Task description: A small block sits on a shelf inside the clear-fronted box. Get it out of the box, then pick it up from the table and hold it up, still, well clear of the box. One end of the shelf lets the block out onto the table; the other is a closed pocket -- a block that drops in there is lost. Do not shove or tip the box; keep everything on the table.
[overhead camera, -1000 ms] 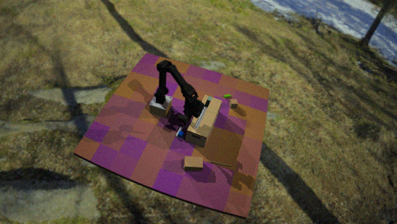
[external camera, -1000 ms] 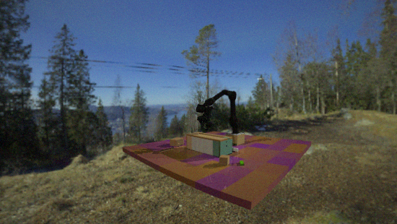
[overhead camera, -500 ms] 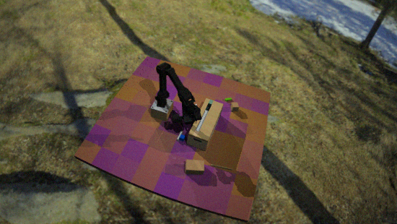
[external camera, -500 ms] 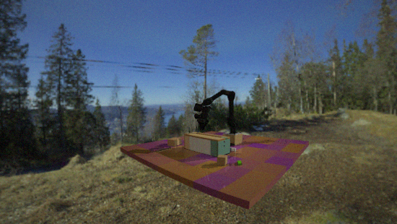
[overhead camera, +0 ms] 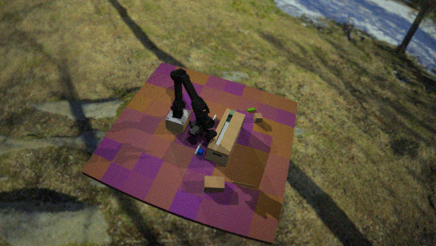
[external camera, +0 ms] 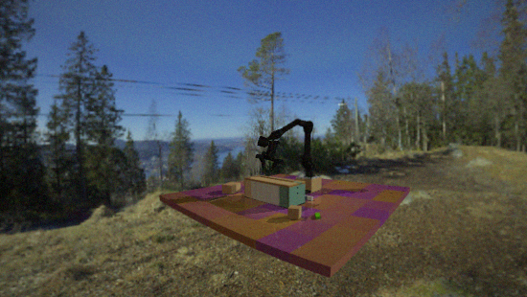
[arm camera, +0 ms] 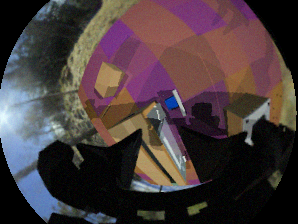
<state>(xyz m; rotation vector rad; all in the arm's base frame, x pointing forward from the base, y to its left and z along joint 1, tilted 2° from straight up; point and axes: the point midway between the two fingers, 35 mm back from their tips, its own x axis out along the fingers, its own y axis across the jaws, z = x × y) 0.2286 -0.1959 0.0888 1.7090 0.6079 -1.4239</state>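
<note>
Now: the bluish block 140 mm below my gripper tip and 20 mm behind it. From my gripper tip the other things lie so: long wooden box 140 mm to the left, 90 mm below, 90 mm ahead; tan cube 410 mm to the left, 330 mm ahead, 120 mm below.
</note>
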